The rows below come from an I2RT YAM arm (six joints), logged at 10 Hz.
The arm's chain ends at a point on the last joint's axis. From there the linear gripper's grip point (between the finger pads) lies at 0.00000 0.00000 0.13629 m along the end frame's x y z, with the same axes.
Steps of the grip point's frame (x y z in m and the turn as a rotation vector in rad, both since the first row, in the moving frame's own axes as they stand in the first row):
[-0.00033 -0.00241 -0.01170 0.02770 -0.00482 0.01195]
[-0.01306 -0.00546 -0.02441 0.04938 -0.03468 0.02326]
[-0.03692 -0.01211 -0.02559 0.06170 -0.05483 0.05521]
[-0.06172 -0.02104 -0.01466 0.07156 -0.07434 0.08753]
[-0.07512 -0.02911 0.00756 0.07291 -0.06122 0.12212]
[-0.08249 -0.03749 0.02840 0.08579 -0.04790 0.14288]
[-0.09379 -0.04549 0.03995 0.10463 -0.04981 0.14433]
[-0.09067 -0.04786 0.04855 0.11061 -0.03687 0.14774]
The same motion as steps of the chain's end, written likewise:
[0.00030 0.00137 -0.01165 0.02770 -0.00482 0.01195]
[-0.00841 0.00132 -0.02416 0.04938 -0.03468 0.02326]
[-0.02969 -0.00351 -0.02513 0.06170 -0.05483 0.05521]
[-0.05205 -0.01087 -0.01394 0.07156 -0.07434 0.08753]
[-0.06742 -0.01870 0.00818 0.07291 -0.06122 0.12212]
[-0.07683 -0.02539 0.02906 0.08579 -0.04790 0.14288]
[-0.08807 -0.03082 0.04086 0.10463 -0.04981 0.14433]
[-0.08678 -0.03250 0.04947 0.11061 -0.03687 0.14774]

